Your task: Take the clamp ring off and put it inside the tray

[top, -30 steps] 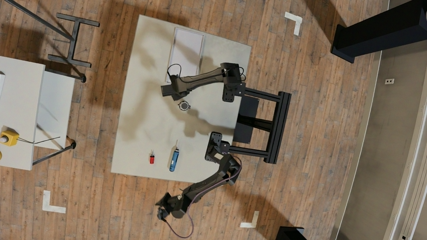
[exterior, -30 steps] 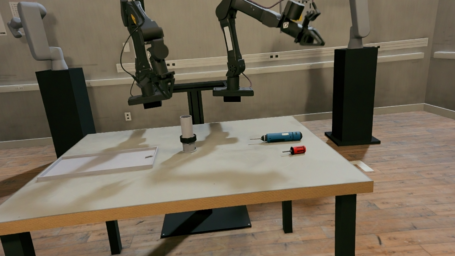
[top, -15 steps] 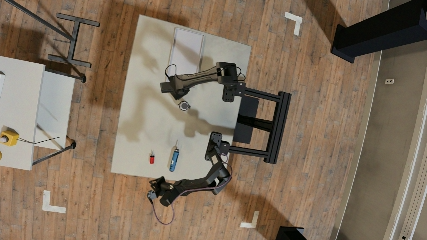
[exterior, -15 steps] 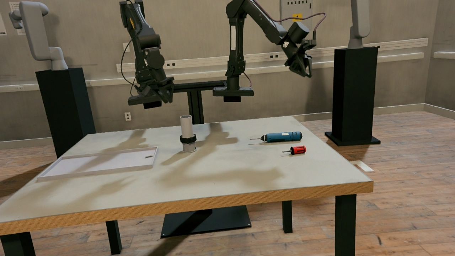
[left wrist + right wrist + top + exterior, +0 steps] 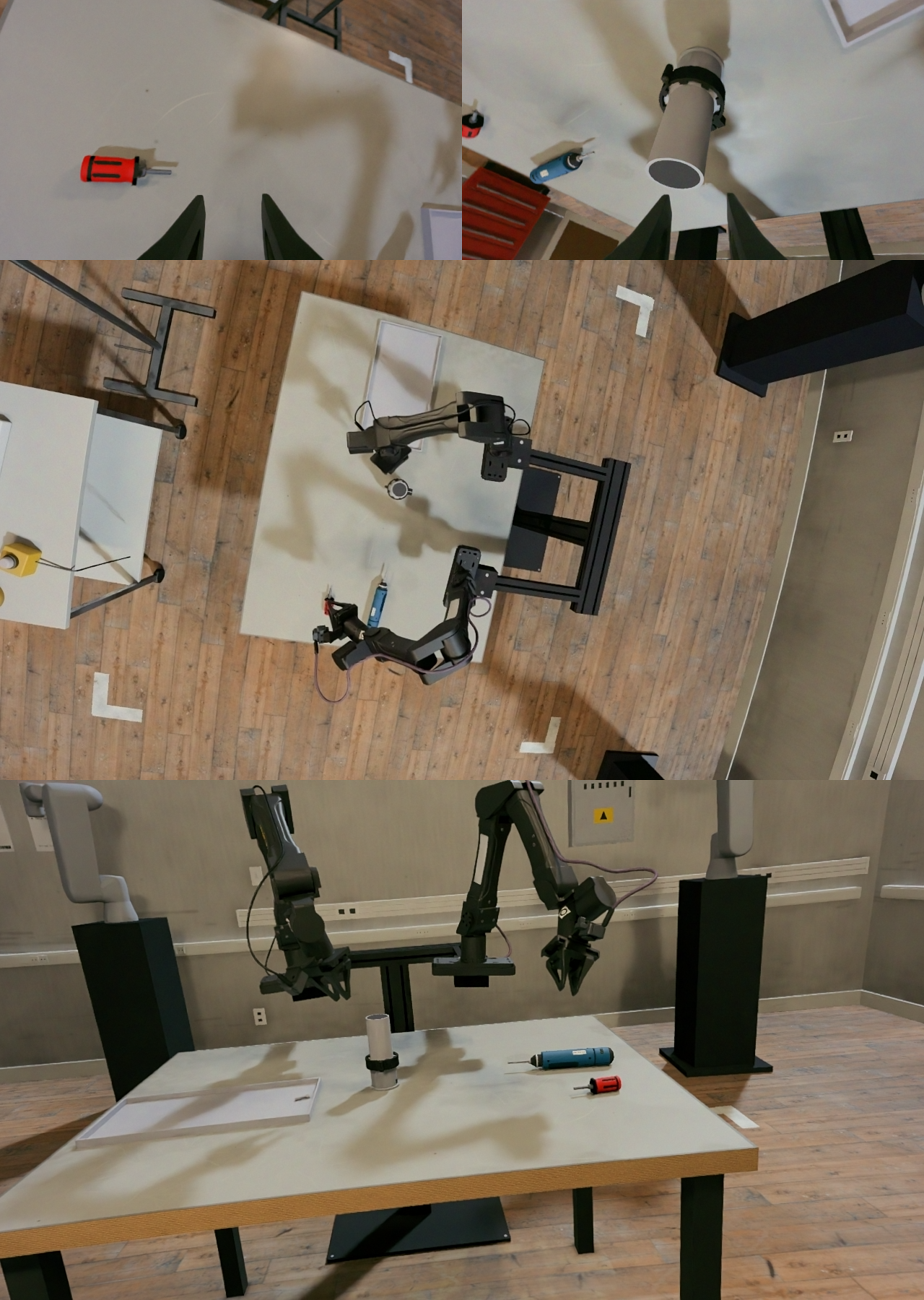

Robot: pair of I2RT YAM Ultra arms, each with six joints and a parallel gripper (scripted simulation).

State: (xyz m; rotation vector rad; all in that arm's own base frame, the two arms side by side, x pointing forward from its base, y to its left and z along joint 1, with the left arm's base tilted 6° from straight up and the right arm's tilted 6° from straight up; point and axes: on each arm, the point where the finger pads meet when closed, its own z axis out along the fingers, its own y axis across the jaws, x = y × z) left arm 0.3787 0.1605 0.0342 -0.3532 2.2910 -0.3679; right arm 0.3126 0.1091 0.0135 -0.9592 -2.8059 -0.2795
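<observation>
Right now the black clamp ring is 39 cm to the right of my left hand, 16 cm below it and 12 cm behind it. The rest, counted from my left hand: pale link tube: 40 cm to the right, 12 cm behind, 11 cm below; then grey joint module: 40 cm to the right, 19 cm below, 12 cm behind; then short red screwdriver: 20 cm below, 5 cm to the left, 2 cm ahead.
Right now the black clamp ring is 16 cm below my right hand, 6 cm to the left of it and 4 cm behind it. Also, from my right hand: pale link tube: 11 cm below, 6 cm to the left, 4 cm behind; small screw: 21 cm below, 10 cm to the right, 1 cm ahead; grey joint module: 19 cm below, 6 cm to the left, 4 cm behind.
</observation>
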